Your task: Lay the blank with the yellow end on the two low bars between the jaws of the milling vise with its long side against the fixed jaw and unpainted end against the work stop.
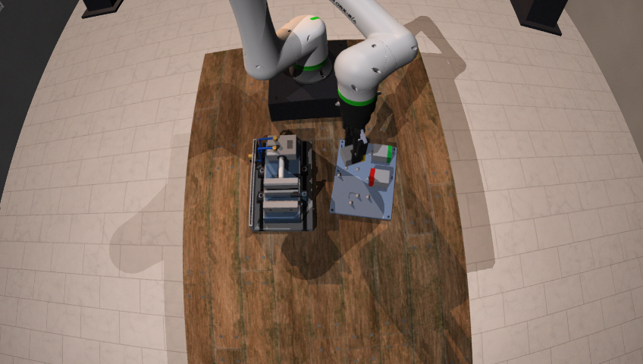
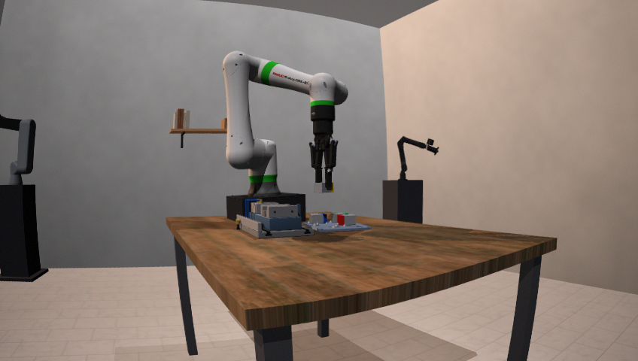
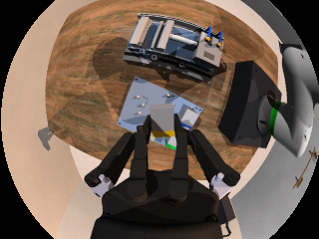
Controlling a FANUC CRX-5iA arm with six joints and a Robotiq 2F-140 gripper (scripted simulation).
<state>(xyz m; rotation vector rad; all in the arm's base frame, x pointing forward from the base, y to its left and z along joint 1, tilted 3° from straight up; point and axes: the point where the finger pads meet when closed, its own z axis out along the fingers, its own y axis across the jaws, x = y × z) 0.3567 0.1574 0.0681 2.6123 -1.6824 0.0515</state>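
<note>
My hand is 30 mm above the yellow-ended blank. Round my hand: red-ended blank: 10 mm ahead, 90 mm to the left, 160 mm below; blue-ended blank: 90 mm behind, 10 mm to the left, 160 mm below; blue-grey plate: 50 mm to the left, 180 mm below.
</note>
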